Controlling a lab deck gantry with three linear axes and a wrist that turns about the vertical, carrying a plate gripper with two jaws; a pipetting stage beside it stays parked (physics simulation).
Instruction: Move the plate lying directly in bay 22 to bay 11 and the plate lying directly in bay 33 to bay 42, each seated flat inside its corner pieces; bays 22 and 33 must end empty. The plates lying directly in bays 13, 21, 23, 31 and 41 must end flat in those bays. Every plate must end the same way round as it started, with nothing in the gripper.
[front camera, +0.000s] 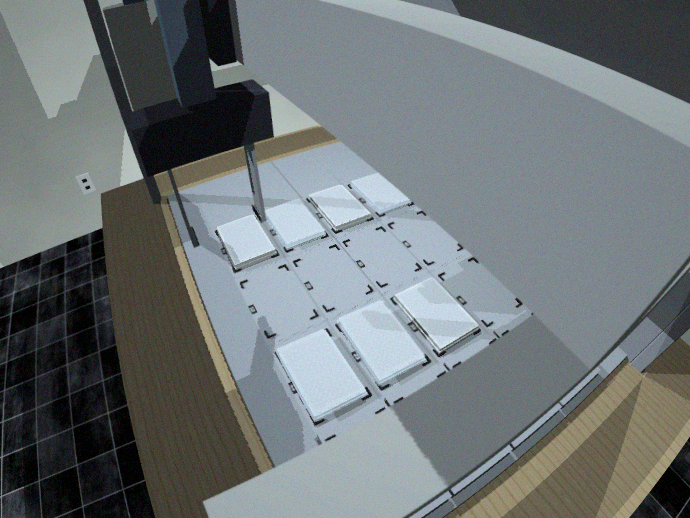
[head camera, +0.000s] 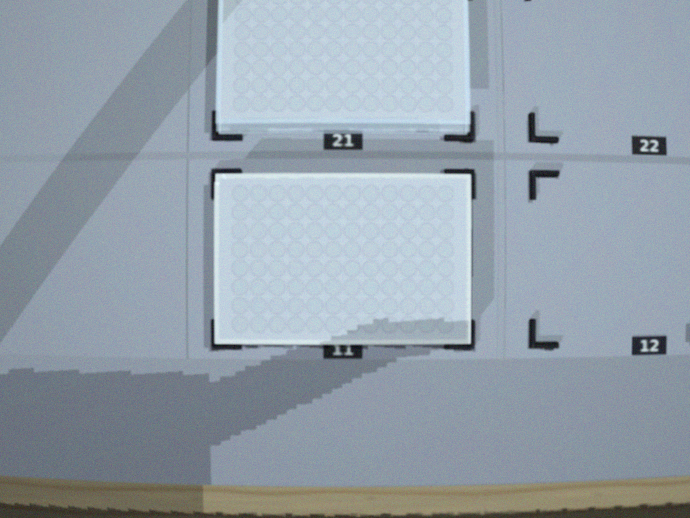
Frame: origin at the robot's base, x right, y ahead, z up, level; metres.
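Seen in the pictures: gripper, between the fingertips: (front camera: 227, 227); robot's base, origin of its link: (front camera: 217, 232) (head camera: 218, 342).
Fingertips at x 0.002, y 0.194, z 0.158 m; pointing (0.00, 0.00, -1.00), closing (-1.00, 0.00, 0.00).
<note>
Offsets run from my fingertips to a thing's top centre. "pt": to the spot under its first point.
A plate @(dx -0.045, dy -0.130, dz -0.143 m) (front camera: 246, 240) (head camera: 342, 259) lies in bay 11, between its corner pieces. My gripper (front camera: 229, 231) is open and empty, its jaws spread apart at the bay 11 plate; their exact height is hard to tell. The gripper does not show in the head view. Bay 22 @(pt dx -0.107, dy +0.034, dz -0.158 m) (front camera: 309, 285) (head camera: 533, 129) holds no plate. The plate @(dx -0.259, dy +0.198, dz -0.143 m) (front camera: 435, 313) in bay 33 lies flat. Bay 42 @(pt dx -0.321, dy +0.032, dz -0.158 m) (front camera: 406, 243) is empty. Other plates lie flat in bay 21 @(pt dx -0.151, dy -0.116, dz -0.143 m) (front camera: 295, 223) (head camera: 342, 66), bay 31 @(pt dx -0.255, dy -0.120, dz -0.143 m) (front camera: 339, 206), bay 41 @(pt dx -0.360, dy -0.120, dz -0.143 m) (front camera: 380, 192), bay 13 @(pt dx -0.043, dy +0.206, dz -0.142 m) (front camera: 322, 373) and bay 23 @(pt dx -0.147, dy +0.204, dz -0.141 m) (front camera: 382, 341).
Bay 12 @(pt dx +0.001, dy +0.032, dz -0.158 m) (front camera: 252, 308) (head camera: 533, 334) and bay 32 @(pt dx -0.213, dy +0.033, dz -0.157 m) (front camera: 360, 263) show bare corner pieces. A wooden rim @(pt dx +0.082, dy -0.010, dz -0.168 m) (front camera: 203, 312) (head camera: 390, 497) borders the deck. A large grey panel (front camera: 445, 139) covers the right side of the front view.
</note>
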